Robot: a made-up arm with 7 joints. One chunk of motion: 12 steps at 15 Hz.
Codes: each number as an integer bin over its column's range. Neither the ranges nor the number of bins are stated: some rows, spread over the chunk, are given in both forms.
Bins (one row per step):
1: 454 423 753 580 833 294
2: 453 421 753 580 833 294
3: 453 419 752 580 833 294
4: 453 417 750 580 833 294
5: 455 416 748 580 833 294
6: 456 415 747 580 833 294
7: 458 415 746 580 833 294
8: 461 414 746 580 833 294
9: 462 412 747 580 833 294
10: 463 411 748 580 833 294
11: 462 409 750 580 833 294
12: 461 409 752 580 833 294
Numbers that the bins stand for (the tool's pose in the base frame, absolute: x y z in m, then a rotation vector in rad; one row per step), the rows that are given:
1: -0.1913 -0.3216 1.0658 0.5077 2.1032 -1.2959
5: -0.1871 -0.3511 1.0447 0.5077 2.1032 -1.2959
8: -0.1619 -0.3595 1.0363 0.5077 2.1032 -1.2959
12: -0.1619 -0.3805 1.0616 0.5077 2.1032 -1.2959
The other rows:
2: -0.1955 -0.3300 1.0658 0.5077 2.1032 -1.2959
3: -0.1955 -0.3384 1.0616 0.5077 2.1032 -1.2959
4: -0.1955 -0.3468 1.0532 0.5077 2.1032 -1.2959
6: -0.1829 -0.3553 1.0405 0.5077 2.1032 -1.2959
7: -0.1745 -0.3553 1.0363 0.5077 2.1032 -1.2959
9: -0.1577 -0.3679 1.0405 0.5077 2.1032 -1.2959
10: -0.1535 -0.3721 1.0447 0.5077 2.1032 -1.2959
11: -0.1577 -0.3805 1.0532 0.5077 2.1032 -1.2959

